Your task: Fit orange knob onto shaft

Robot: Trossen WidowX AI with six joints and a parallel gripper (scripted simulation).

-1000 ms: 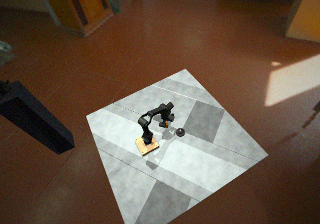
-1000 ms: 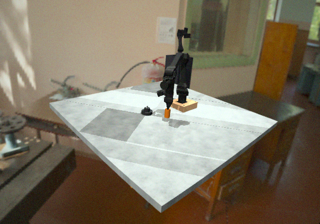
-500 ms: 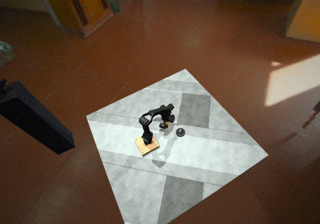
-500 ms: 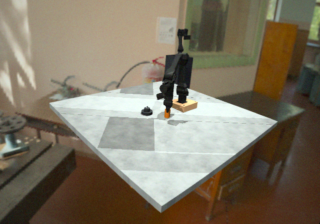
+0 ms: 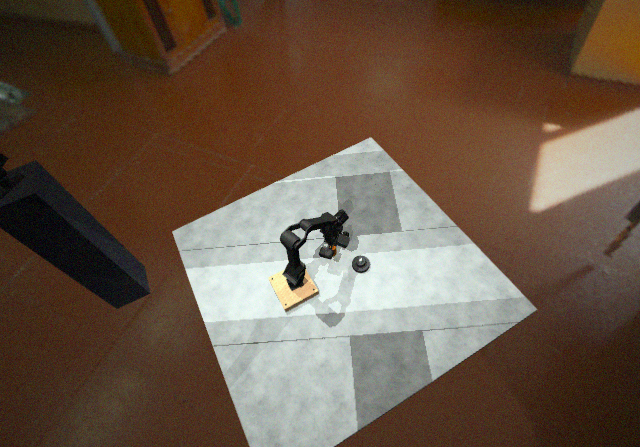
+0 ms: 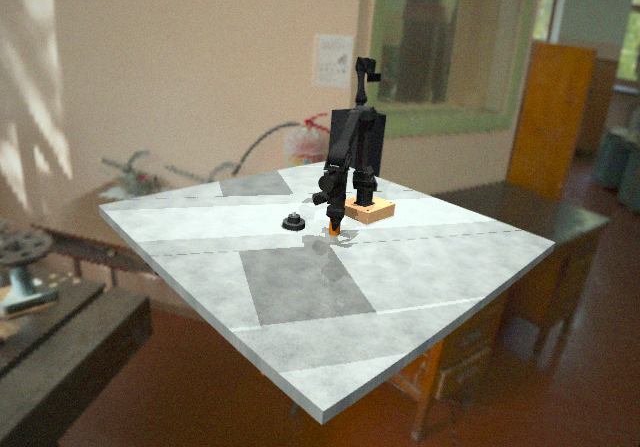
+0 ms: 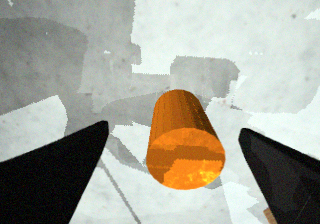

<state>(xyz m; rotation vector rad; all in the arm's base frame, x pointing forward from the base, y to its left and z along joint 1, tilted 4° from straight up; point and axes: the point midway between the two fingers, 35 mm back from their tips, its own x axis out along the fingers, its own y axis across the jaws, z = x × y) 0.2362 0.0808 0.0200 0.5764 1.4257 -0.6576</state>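
My gripper tip is now 10 mm below the orange knob. Round my gripper tip: dark round pedestal (80 mm ahead, 130 mm to the right).
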